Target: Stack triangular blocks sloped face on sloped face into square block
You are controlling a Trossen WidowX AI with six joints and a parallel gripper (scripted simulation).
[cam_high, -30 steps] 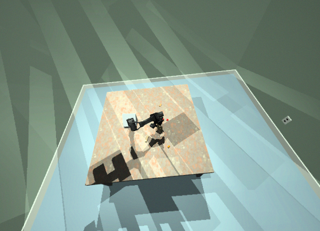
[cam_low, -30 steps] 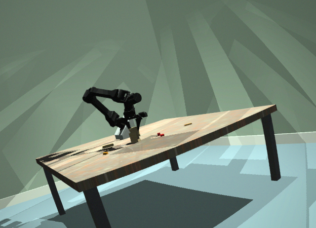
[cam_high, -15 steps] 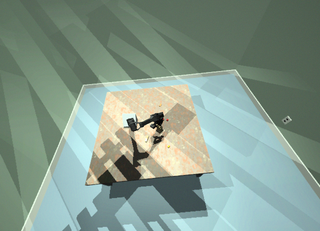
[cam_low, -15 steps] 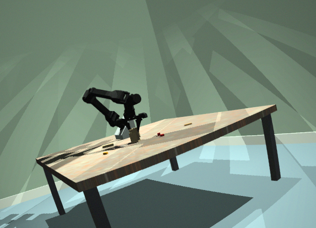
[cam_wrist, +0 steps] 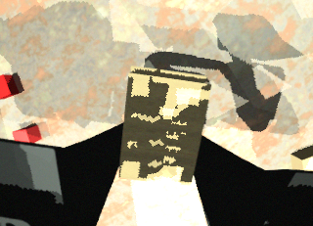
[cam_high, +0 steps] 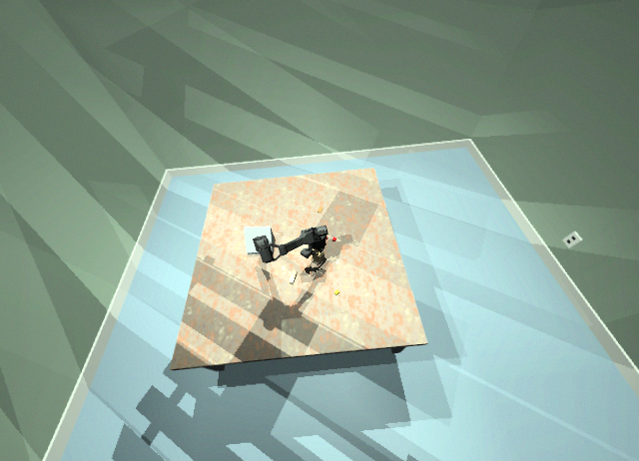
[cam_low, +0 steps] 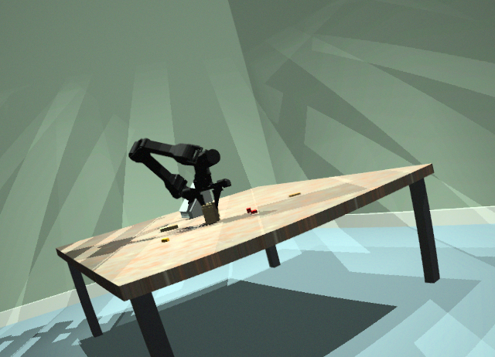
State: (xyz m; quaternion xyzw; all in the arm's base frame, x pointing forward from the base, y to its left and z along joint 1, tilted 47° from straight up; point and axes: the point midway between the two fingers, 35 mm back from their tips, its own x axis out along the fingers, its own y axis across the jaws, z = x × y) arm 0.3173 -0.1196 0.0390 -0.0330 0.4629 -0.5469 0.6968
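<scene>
Right now the pale wooden triangular block is 3 cm below my gripper tip, 2 cm to the right of it and 2 cm ahead of it. The rest, counted from my gripper tip: flat tan stick 16 cm behind, 12 cm to the right, 4 cm below; then small orange cube 26 cm to the right, 8 cm ahead, 4 cm below.
</scene>
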